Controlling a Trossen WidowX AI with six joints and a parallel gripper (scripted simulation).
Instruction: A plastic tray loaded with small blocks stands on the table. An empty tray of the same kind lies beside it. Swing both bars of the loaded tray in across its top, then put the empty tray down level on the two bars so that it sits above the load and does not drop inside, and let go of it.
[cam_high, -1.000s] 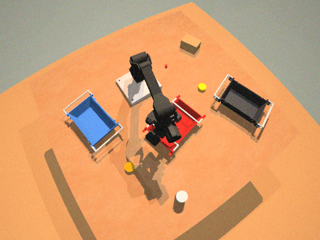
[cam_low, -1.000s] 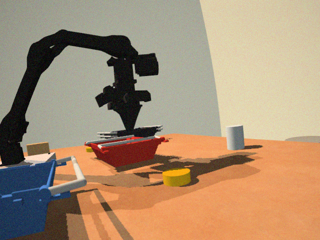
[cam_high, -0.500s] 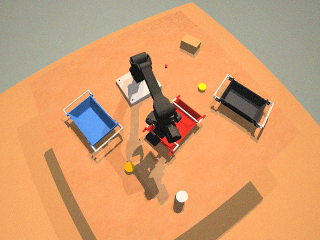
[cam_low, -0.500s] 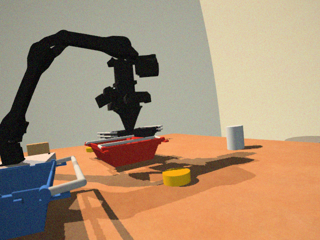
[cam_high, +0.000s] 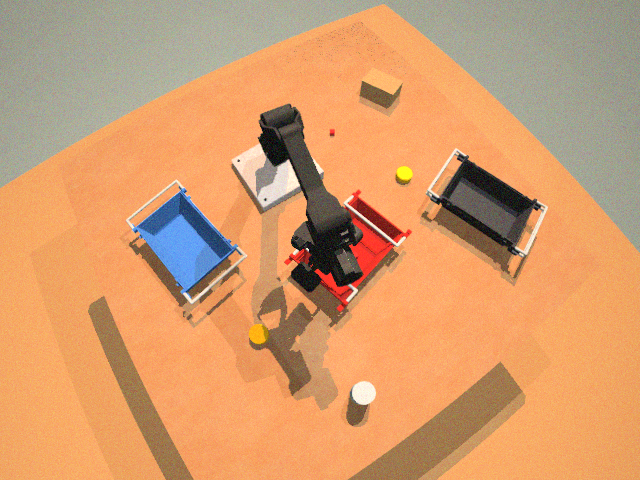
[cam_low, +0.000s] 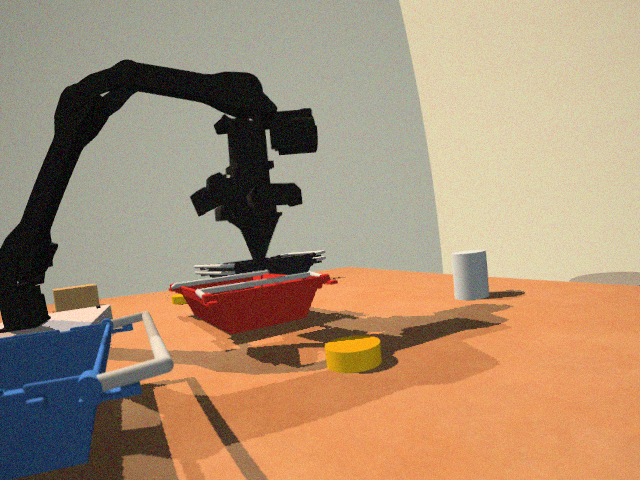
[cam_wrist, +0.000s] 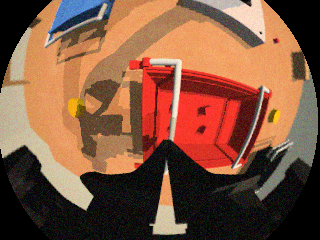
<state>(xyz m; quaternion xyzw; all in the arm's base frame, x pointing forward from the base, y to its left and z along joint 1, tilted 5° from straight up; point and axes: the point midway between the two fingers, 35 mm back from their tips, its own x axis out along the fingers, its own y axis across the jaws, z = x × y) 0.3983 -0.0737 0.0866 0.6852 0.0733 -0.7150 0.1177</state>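
Now: gripper tip 28 cm past the blue tray, 28 cm to the left of it and 4 cm above it. The rest, counted from my gripper tip: tan box: 47 cm behind, 53 cm to the left, 6 cm below; then red cube: 40 cm behind, 28 cm to the left, 8 cm below.
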